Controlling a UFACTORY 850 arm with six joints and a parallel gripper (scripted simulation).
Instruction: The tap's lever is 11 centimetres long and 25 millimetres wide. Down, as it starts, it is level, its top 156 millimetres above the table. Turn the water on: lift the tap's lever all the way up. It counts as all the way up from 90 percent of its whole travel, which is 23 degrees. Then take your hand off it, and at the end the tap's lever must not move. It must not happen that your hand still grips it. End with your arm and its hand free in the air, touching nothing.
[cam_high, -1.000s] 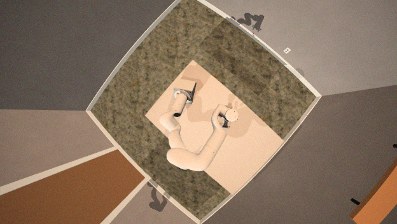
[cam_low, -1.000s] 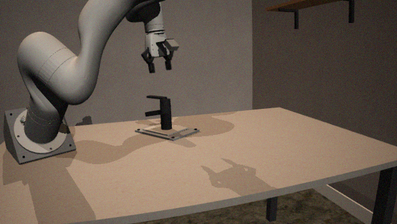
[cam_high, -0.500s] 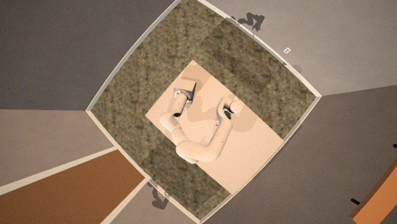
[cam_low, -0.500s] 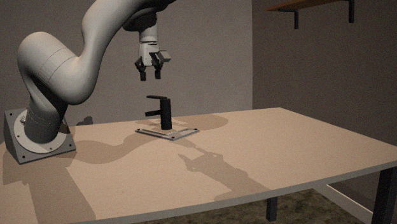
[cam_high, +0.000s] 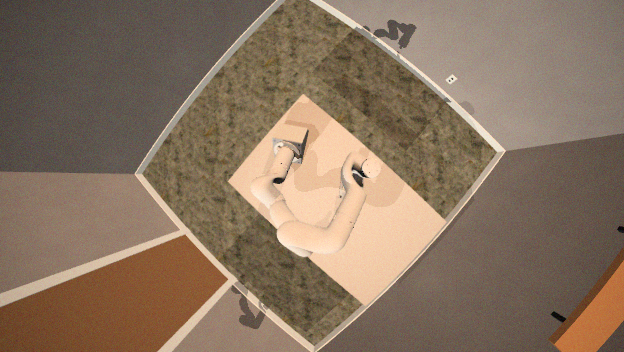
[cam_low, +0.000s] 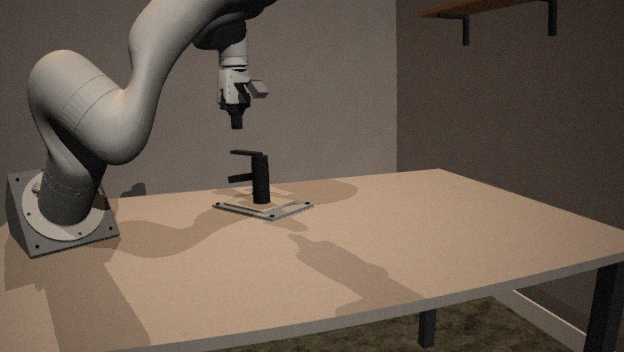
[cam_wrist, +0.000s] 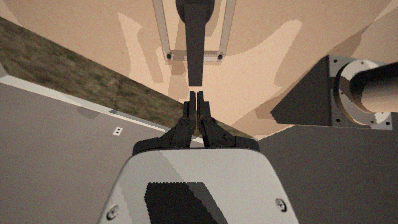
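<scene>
My gripper is now 100 mm above the dark lever, 50 mm to the left of it and 30 mm short of it. The rest, counted from my hand: plate: 230 mm below, 70 mm to the right, 50 mm ahead.
</scene>
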